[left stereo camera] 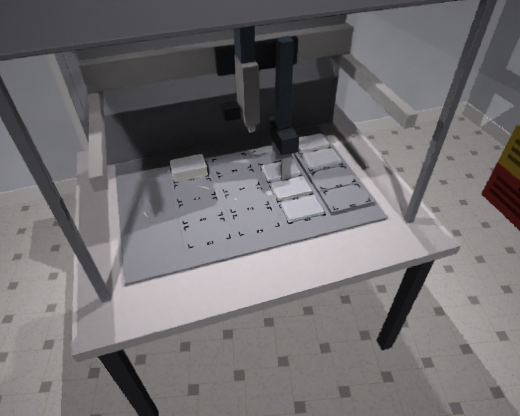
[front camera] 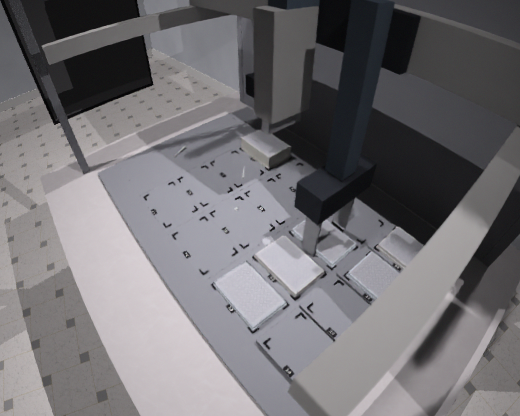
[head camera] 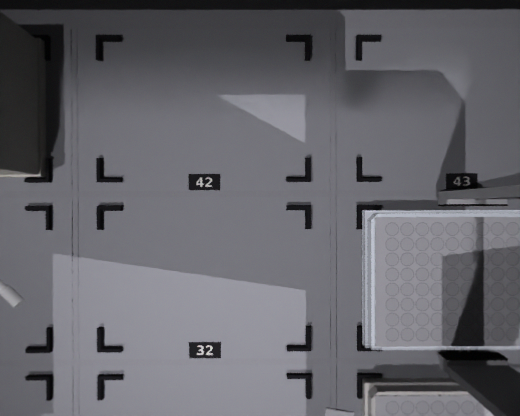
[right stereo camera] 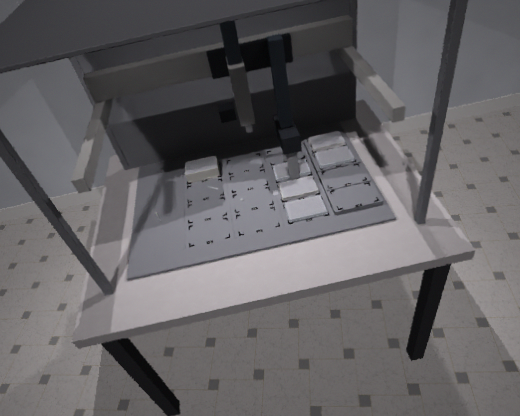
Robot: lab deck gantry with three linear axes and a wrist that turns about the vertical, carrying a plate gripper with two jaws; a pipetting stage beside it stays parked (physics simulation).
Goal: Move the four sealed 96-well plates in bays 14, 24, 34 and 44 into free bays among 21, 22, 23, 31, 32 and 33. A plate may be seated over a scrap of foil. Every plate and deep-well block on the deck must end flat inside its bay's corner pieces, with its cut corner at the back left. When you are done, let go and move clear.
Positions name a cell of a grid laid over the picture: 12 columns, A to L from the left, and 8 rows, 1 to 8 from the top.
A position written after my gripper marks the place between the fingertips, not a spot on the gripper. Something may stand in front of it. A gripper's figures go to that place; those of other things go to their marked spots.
Scene:
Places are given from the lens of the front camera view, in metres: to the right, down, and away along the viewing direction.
my gripper (front camera: H5): 0.14, 0.07, 0.68
deep-well block (front camera: G3): 0.02, -0.16, 0.85

